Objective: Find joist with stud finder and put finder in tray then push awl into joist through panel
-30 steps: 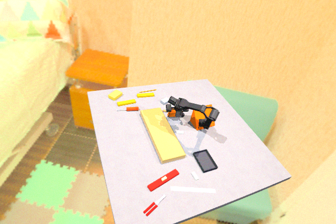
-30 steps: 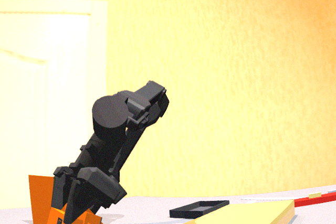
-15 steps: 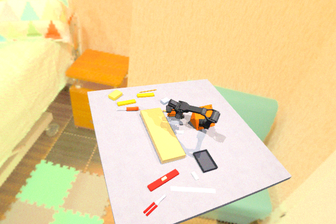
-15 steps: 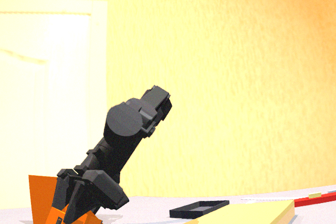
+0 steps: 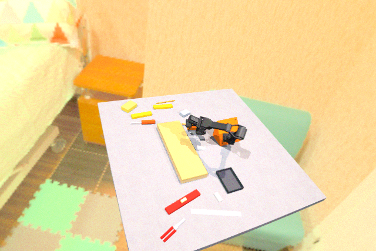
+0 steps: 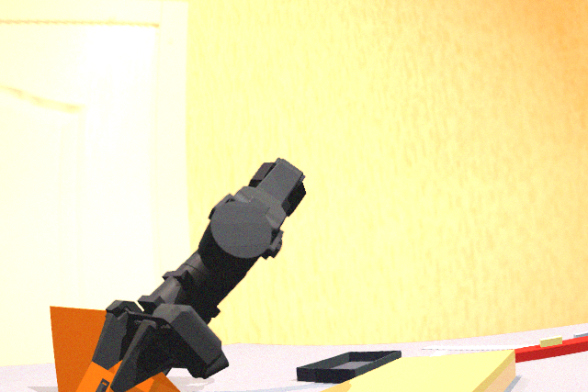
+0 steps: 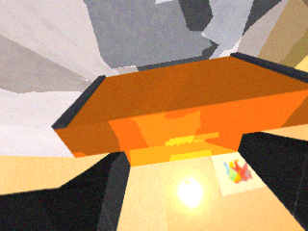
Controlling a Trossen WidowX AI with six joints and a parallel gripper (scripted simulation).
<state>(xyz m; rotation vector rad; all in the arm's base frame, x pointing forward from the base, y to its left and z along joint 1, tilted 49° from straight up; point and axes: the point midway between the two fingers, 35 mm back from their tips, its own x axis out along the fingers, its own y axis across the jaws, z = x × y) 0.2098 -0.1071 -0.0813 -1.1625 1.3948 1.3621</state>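
Now: the orange stud finder 20 mm ahead of my gripper tip and 10 mm below it. From my gripper tip the other things lie so: awl: 70 mm below, 50 mm to the right, 10 mm ahead; then red level: 570 mm to the left, 270 mm ahead, 60 mm below; then dark tray: 500 mm to the left, 80 mm behind, 60 mm below.
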